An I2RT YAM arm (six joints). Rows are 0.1 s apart.
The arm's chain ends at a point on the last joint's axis. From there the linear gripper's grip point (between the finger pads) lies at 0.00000 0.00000 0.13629 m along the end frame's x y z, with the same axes.
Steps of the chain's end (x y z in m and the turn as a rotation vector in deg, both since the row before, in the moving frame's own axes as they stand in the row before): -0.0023, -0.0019, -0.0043, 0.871, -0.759, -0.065; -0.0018, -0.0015, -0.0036, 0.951, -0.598, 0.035; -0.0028, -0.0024, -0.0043, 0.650, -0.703, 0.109; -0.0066, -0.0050, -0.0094, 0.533, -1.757, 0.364; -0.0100, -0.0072, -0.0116, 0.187, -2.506, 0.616; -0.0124, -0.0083, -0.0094, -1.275, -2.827, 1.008
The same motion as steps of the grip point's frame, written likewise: -0.0041, -0.0040, -0.0043, 0.871, -0.759, -0.065; -0.0032, -0.0038, -0.0036, 0.951, -0.598, 0.035; -0.0045, -0.0039, -0.0043, 0.650, -0.703, 0.109; -0.0108, -0.0063, -0.0095, 0.533, -1.757, 0.364; -0.0160, -0.0077, -0.0117, 0.187, -2.506, 0.616; -0.0191, -0.0053, -0.0096, -1.275, -2.827, 1.008
